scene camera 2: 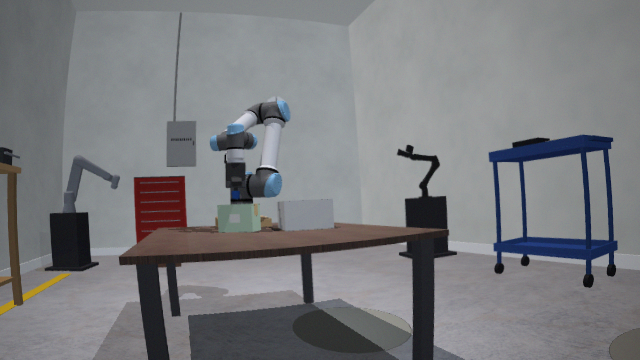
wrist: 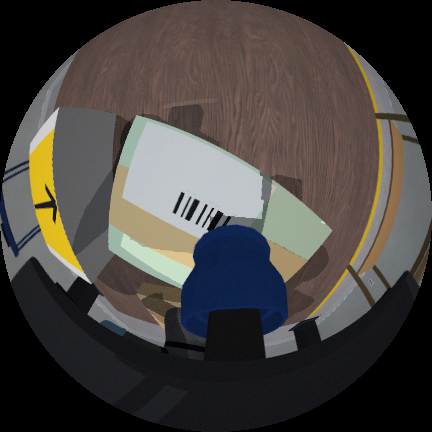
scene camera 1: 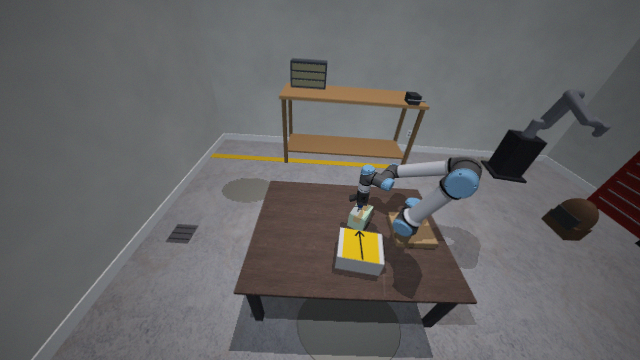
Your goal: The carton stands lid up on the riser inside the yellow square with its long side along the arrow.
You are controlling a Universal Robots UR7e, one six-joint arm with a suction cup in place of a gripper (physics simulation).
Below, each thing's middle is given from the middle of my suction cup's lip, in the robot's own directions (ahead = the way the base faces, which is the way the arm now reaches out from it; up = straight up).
Right now my suction cup is 90 mm above the pale green carton (scene camera 2: 236, 217), 10 mm to the right of it and 10 mm past it. Also, from my suction cup: white riser (scene camera 1: 359, 251) 290 mm to the left, 90 mm below, 10 mm behind.
